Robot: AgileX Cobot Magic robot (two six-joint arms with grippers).
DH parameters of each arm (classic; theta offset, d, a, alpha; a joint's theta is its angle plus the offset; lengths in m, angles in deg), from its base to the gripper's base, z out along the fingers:
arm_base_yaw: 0 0.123 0 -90
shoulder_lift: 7.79 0 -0.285 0
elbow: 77.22 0 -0.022 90
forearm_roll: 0 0.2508 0 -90
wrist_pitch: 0 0 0.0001 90
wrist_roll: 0 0.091 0 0
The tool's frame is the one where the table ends.
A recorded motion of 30 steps. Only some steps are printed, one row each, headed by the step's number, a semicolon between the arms.
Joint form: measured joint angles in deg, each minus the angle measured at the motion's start. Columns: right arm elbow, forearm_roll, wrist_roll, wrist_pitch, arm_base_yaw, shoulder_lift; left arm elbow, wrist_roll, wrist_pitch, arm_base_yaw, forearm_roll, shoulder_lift.
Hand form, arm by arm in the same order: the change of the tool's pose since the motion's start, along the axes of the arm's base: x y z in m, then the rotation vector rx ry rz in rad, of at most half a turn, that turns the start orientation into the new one. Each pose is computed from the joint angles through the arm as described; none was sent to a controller.
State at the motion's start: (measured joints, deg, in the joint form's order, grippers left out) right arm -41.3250 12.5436 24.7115 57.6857 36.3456 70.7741; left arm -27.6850 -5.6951 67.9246 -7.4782 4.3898 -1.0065
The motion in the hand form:
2: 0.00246 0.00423 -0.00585 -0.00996 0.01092 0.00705; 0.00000 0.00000 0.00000 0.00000 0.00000 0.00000
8: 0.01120 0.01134 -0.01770 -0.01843 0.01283 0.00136; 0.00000 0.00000 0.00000 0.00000 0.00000 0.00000
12: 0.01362 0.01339 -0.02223 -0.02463 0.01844 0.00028; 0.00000 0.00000 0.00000 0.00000 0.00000 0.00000
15: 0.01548 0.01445 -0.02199 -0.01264 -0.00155 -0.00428; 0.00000 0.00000 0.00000 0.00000 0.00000 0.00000
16: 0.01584 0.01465 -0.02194 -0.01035 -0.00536 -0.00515; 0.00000 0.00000 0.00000 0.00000 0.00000 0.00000
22: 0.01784 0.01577 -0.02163 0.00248 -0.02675 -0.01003; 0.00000 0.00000 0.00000 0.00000 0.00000 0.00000
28: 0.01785 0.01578 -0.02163 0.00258 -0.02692 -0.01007; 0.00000 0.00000 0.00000 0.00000 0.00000 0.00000
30: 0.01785 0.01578 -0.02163 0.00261 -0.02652 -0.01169; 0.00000 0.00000 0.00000 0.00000 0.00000 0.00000
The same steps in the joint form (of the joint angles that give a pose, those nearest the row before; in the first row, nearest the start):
2: 0.00 0.00 0.02 -0.94 0.61 1.76; 0.00 0.00 0.00 0.00 0.00 0.00
8: -0.11 0.00 0.02 -4.13 0.90 5.36; 0.00 0.00 0.00 0.00 0.00 0.00
12: -0.11 0.00 0.02 -4.94 0.99 6.62; 0.00 0.00 0.00 0.00 0.00 0.00
15: -0.11 0.00 0.03 -6.30 0.99 6.62; 0.00 0.00 0.00 0.00 0.00 0.00
16: -0.11 0.00 0.03 -6.56 0.99 6.62; 0.00 0.00 0.00 0.00 0.00 0.00
22: -0.11 0.00 0.02 -8.02 0.99 6.62; 0.00 0.00 0.00 0.00 0.00 0.00
28: -0.11 0.00 0.03 -8.03 0.99 6.62; 0.00 0.00 0.00 0.00 0.00 0.00
30: -0.11 0.00 0.12 -8.03 0.99 6.62; 0.00 0.00 0.00 0.00 0.00 0.00

